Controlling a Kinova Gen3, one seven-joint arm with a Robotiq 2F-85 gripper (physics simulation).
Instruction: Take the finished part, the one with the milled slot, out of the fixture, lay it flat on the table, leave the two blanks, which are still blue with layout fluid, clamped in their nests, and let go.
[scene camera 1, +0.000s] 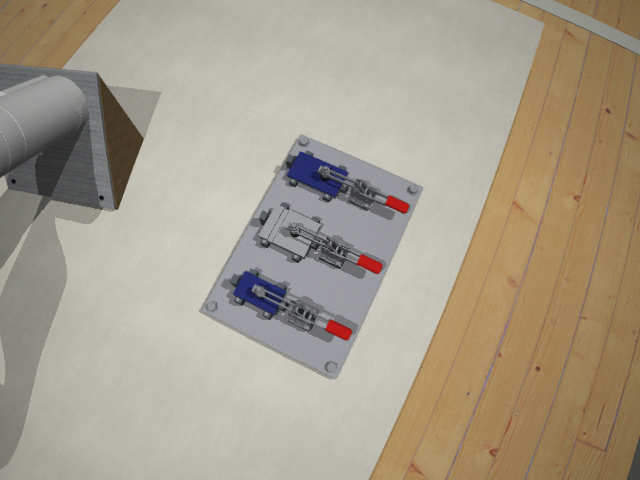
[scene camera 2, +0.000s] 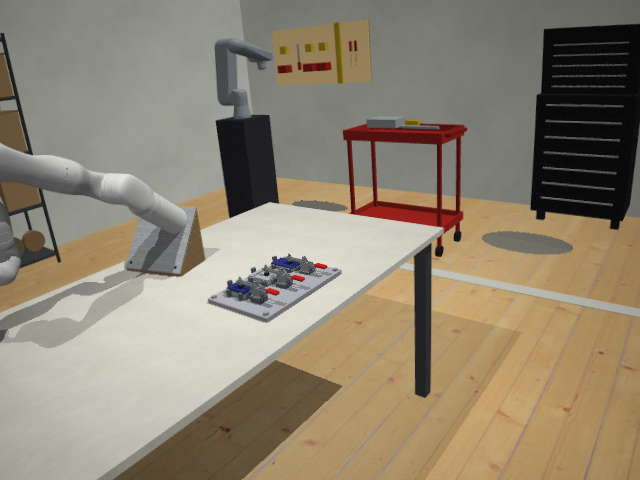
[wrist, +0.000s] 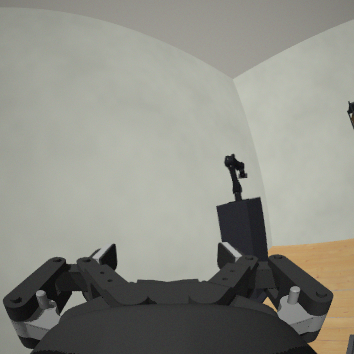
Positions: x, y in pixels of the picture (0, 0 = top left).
My gripper shows in the wrist view (166, 255); in scene camera 1 it is out of frame, in scene camera 2 it is out of frame. The same spot on a fixture plate: (scene camera 1: 344, 295) is (scene camera 2: 284, 295).
